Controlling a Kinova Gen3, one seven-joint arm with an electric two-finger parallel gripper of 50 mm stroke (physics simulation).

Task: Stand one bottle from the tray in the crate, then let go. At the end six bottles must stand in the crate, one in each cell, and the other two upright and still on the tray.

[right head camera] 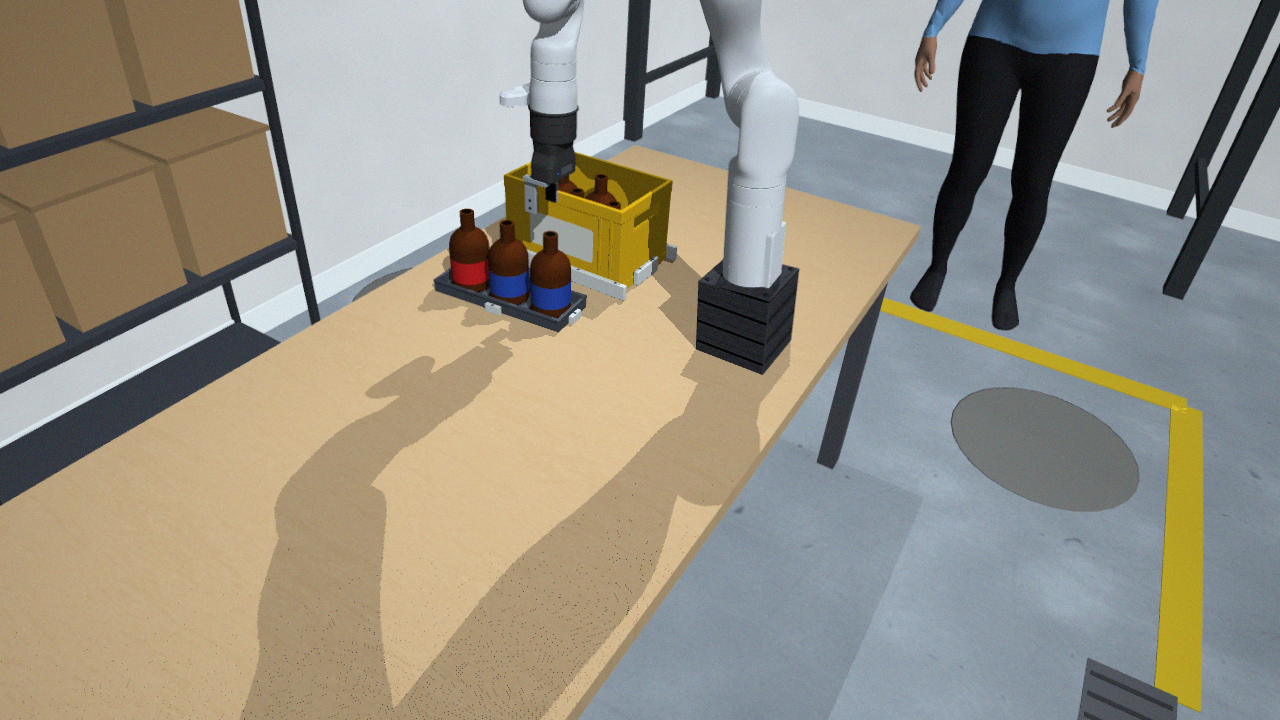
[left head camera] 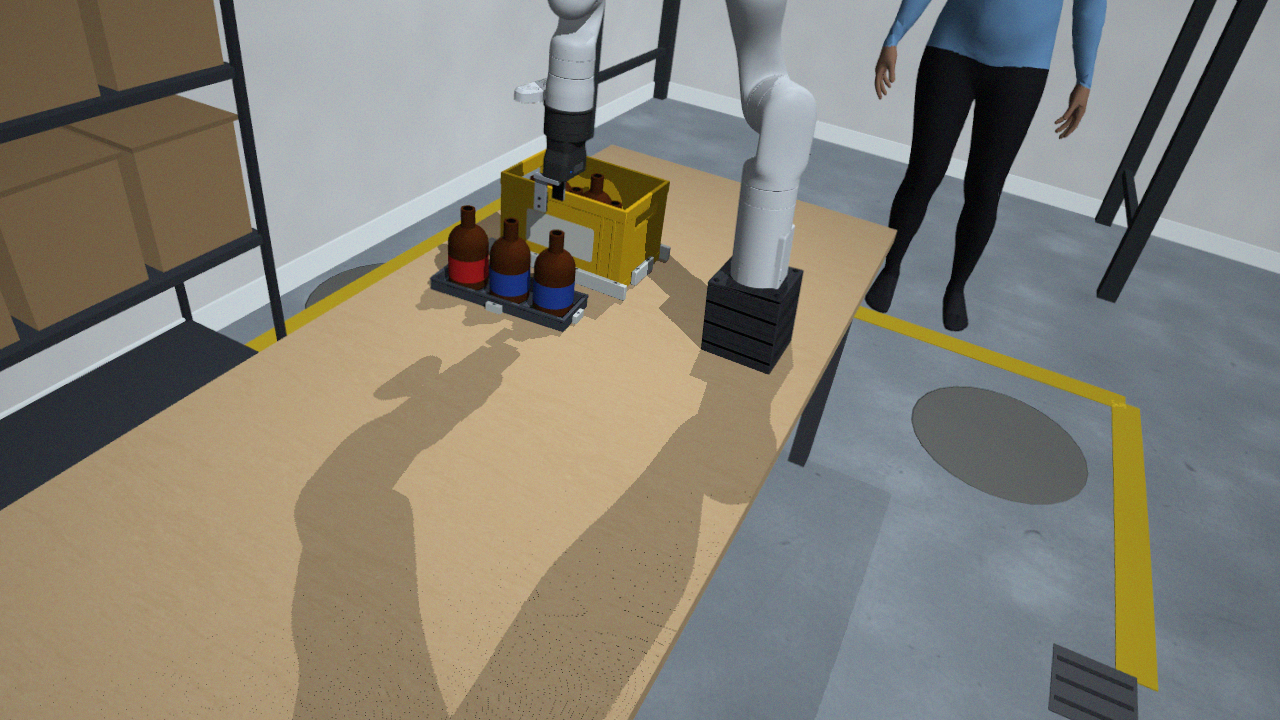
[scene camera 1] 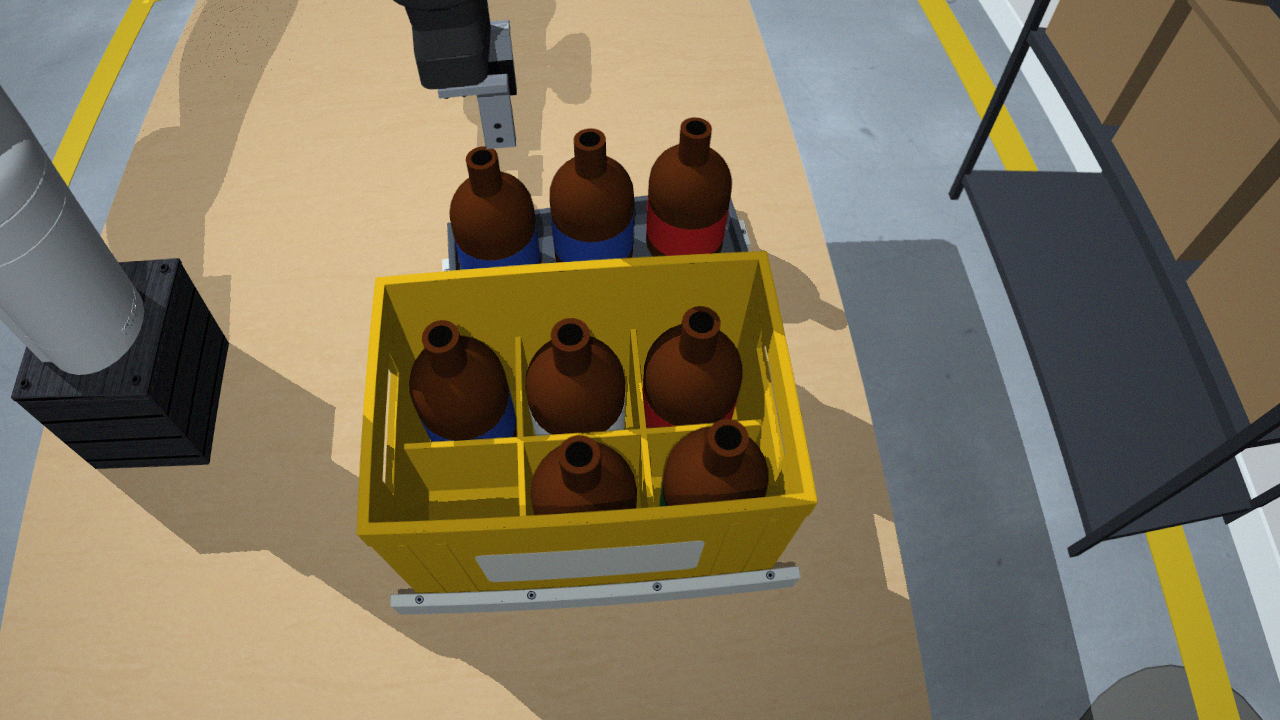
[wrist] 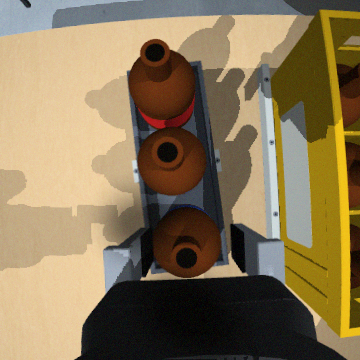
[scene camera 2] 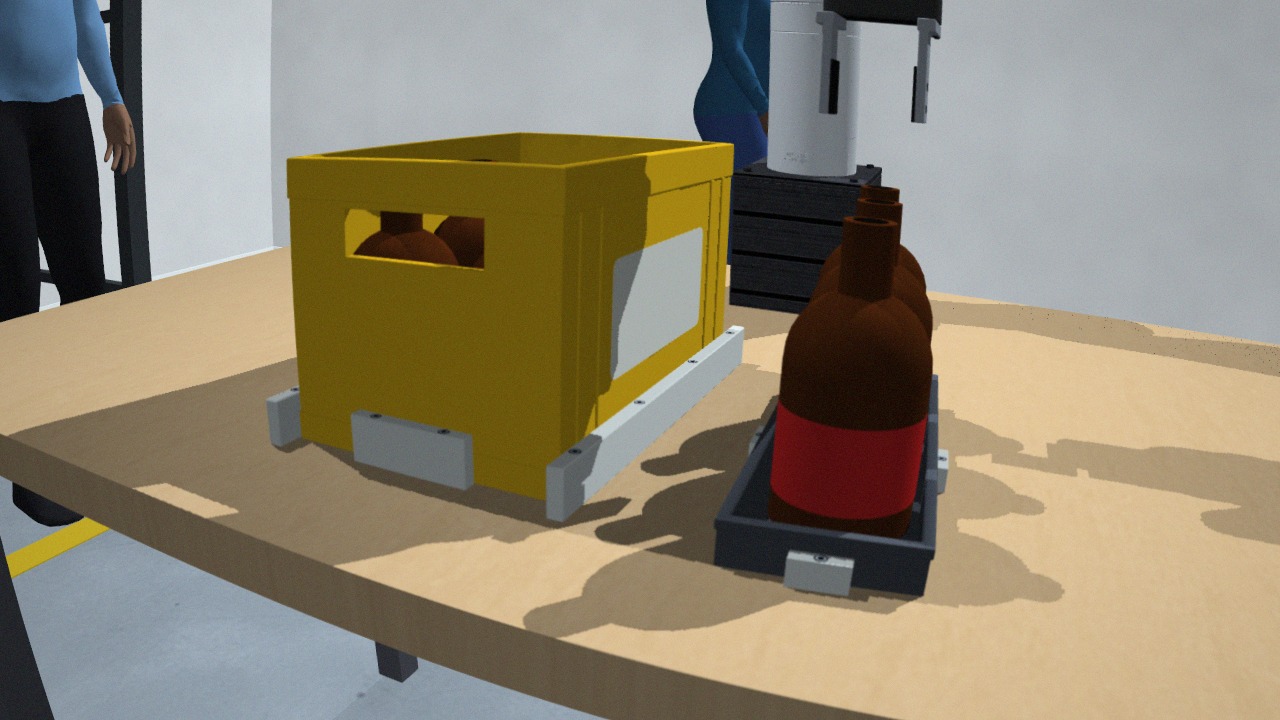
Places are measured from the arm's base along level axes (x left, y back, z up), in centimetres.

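Pixels of known places: gripper, fingertip midpoint: (right head camera: 541,206) (left head camera: 549,204) (scene camera 1: 501,118) (wrist: 191,241) (scene camera 2: 873,118); arm's base at its link origin: (right head camera: 749,274) (left head camera: 756,275) (scene camera 1: 95,325) (scene camera 2: 811,168).
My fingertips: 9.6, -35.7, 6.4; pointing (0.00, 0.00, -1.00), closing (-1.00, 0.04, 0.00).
Note:
Ahead of a thing's pixels: the offset from my fingertips to its top centre, as dx, dy, dz. "*": to the spot under its first point. Level surfaces: height alone.
My gripper (left head camera: 549,198) (scene camera 1: 501,134) (scene camera 2: 875,114) (wrist: 191,241) is open and empty, above the tray's end blue-labelled bottle @(+0.5, +2.1, -4.5) (left head camera: 554,268) (scene camera 1: 492,214), its fingers on either side in the wrist view. A second blue-labelled bottle @(+1.3, -6.6, -4.5) (left head camera: 510,259) (scene camera 1: 591,201) and a red-labelled bottle @(+1.7, -15.4, -4.5) (scene camera 1: 689,197) (scene camera 2: 854,376) (wrist: 162,90) also stand upright in the dark tray @(+1.1, -6.9, -17.9) (scene camera 2: 823,548) (wrist: 204,100). The yellow crate @(-21.2, -3.6, -3.0) (scene camera 1: 429,559) (scene camera 2: 429,340) holds three bottles in its tray-side row and two in the other. Its near-left cell @(* -21.1, +5.5, -16.5) (scene camera 1: 469,474) in scene camera 1 is empty.
Grey rails (scene camera 1: 590,598) (scene camera 2: 644,420) border the crate. The arm's black base block (left head camera: 751,322) (scene camera 1: 183,385) stands at one side of the table @(dz -20.5) (scene camera 1: 358,116). A rack (left head camera: 246,170) with cartons (left head camera: 71,241) and a person (left head camera: 984,134) stand beyond the table.

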